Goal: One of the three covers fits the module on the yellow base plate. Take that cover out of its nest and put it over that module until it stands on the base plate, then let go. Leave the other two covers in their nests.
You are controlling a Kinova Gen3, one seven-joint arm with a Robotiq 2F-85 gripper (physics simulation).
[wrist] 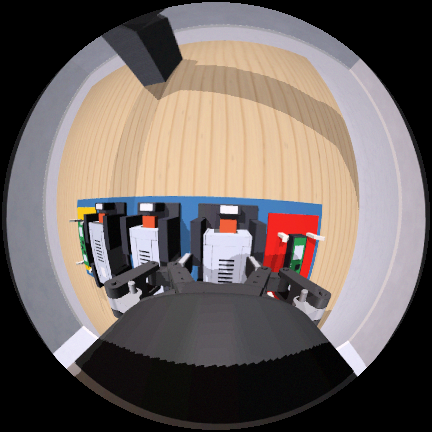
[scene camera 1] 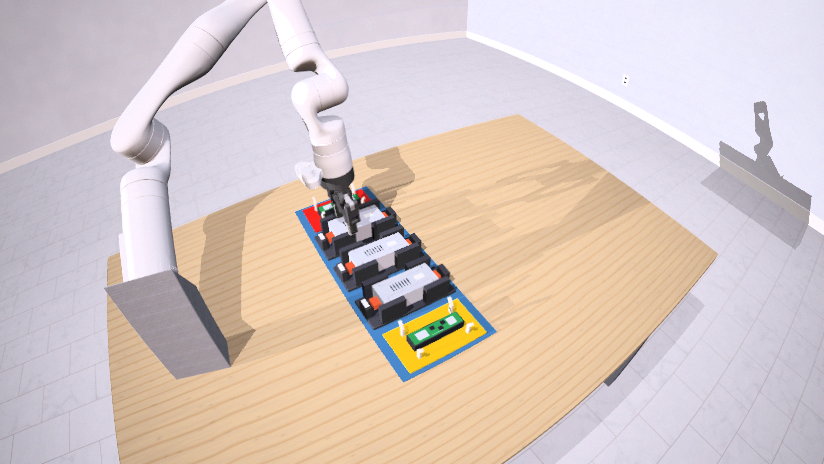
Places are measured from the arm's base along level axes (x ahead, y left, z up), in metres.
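Where they show: gripper, fingertip midpoint: (wrist: 218, 263) (scene camera 1: 347, 224); arm's base, link origin: (scene camera 1: 154, 286).
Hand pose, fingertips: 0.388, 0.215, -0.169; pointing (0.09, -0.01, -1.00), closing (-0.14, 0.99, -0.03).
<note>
Things, the pixels of their top centre, and the offset from my fingertips, as dx, dy, dz. "spot": a spot on its surface instead. Level surfaces: height alone.
- light grey cover, top centre: (wrist: 224, 281) (scene camera 1: 356, 219) +0.025, +0.012, -0.003
- middle cover, top centre: (wrist: 146, 270) (scene camera 1: 378, 248) +0.042, -0.094, -0.003
- green-topped module, surface spot: (scene camera 1: 436, 330) (wrist: 81, 242) spot: +0.073, -0.313, -0.027
- yellow base plate, top centre: (scene camera 1: 435, 334) (wrist: 87, 242) +0.074, -0.308, -0.048
- red plate, top centre: (wrist: 288, 265) (scene camera 1: 339, 209) +0.009, +0.119, -0.048
- green module, surface spot: (wrist: 297, 250) (scene camera 1: 327, 207) spot: -0.023, +0.113, -0.027
- blue board, surface height: dz -0.052
My gripper (scene camera 1: 350, 221) (wrist: 218, 263) is partly open and empty, over the cover nearest the red plate. This light grey cover (scene camera 1: 373, 217) (wrist: 227, 242) sits in its dark nest; the wrist view shows it between the fingers, their exact height unclear. The middle cover (scene camera 1: 377, 249) (wrist: 142, 240) and the cover beside the yellow plate (scene camera 1: 406, 283) (wrist: 99, 245) also sit in their nests. Orange parts show at the covers' ends. A green-topped module (scene camera 1: 436, 330) (wrist: 82, 240) lies on the yellow base plate (scene camera 1: 444, 346) (wrist: 85, 211) between white posts.
A red plate (scene camera 1: 313, 219) (wrist: 277, 222) at the far end carries another green module (scene camera 1: 325, 208) (wrist: 297, 250) and white posts. A blue board (scene camera 1: 393, 356) (wrist: 190, 215) lies under plates and nests. The arm's grey pedestal (scene camera 1: 167, 325) (wrist: 150, 52) stands beside them.
</note>
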